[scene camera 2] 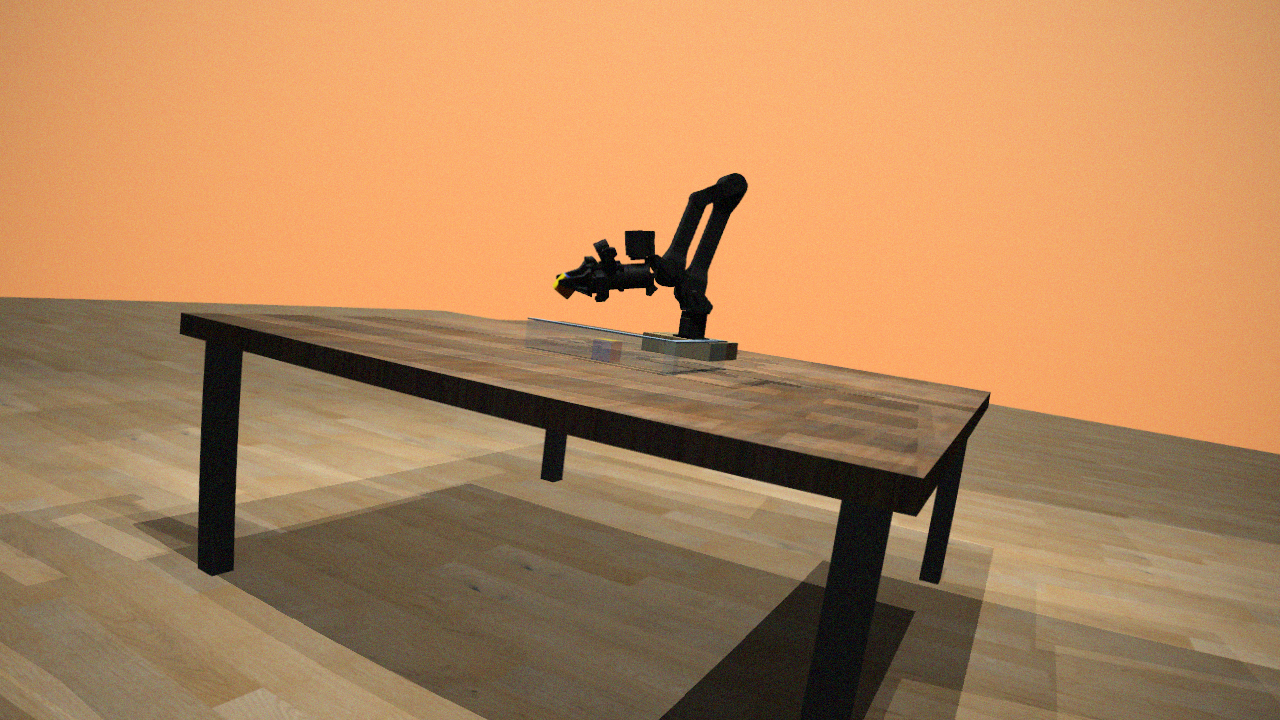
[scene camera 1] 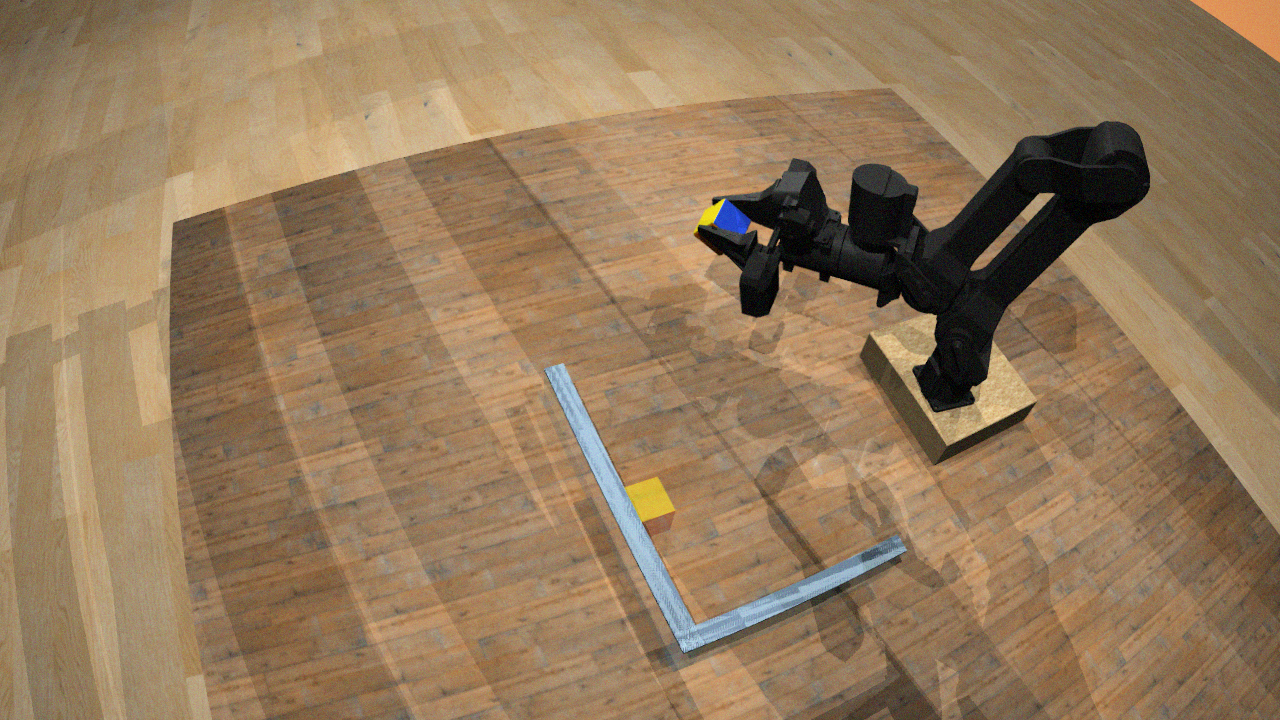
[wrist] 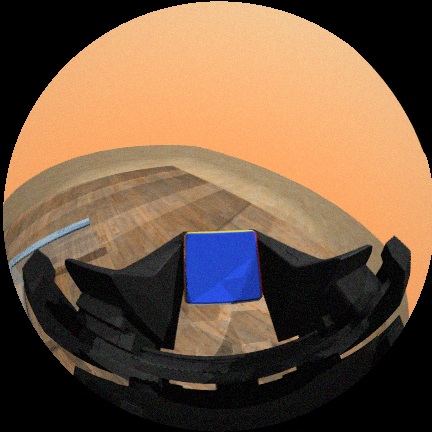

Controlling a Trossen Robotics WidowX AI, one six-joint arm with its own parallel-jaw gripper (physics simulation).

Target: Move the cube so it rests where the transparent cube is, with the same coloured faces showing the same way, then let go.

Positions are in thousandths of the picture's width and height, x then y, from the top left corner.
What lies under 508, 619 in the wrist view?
A cube.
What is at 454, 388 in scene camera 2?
The gripper.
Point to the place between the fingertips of the gripper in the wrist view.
At 506, 547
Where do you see a grey L-shaped rail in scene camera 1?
At 534, 894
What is the gripper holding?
A cube.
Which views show the gripper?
Scene camera 2, scene camera 1 and the wrist view: all of them.
